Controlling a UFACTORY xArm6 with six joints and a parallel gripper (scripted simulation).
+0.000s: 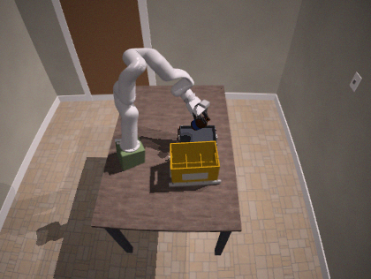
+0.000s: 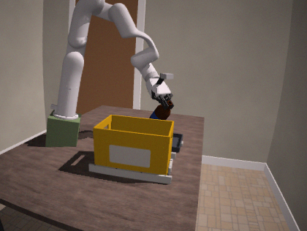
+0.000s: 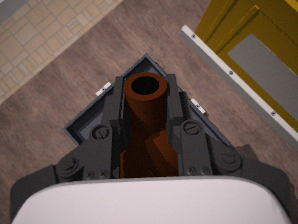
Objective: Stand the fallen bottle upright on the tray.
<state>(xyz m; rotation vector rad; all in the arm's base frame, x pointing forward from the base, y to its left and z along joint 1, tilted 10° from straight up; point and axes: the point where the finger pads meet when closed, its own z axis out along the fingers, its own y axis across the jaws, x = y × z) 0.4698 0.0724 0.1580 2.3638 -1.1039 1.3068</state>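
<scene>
Now: hand 5 cm above the bottle, 2 cm to the right of it and 2 cm past it. Round my hand: yellow crate (24 cm to the right, 12 cm below, 10 cm behind); then tray (20 cm below, 4 cm behind, 3 cm to the left).
</scene>
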